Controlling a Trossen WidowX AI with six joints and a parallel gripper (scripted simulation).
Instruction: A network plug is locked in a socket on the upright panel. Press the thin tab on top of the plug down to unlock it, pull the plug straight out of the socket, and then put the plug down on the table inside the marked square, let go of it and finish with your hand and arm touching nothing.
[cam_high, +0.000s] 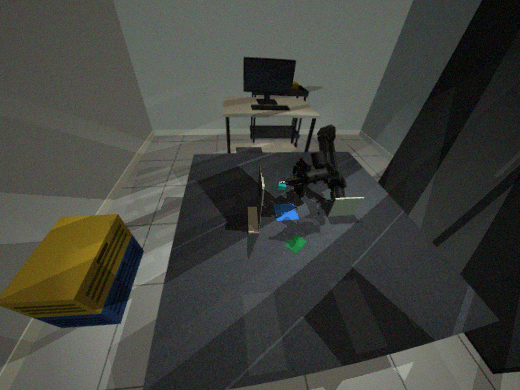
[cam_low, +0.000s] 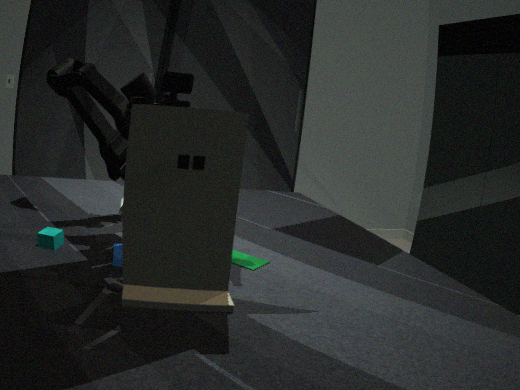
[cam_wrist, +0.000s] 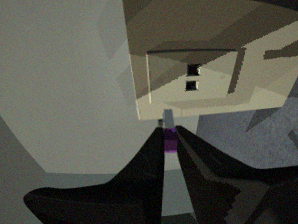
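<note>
My gripper tip is 130 mm above the upright panel and 110 mm short of it. The rest, counted from my gripper tip: purple-and-white plug 10 mm ahead; teal cube 260 mm to the right, 240 mm below, 70 mm behind.
</note>
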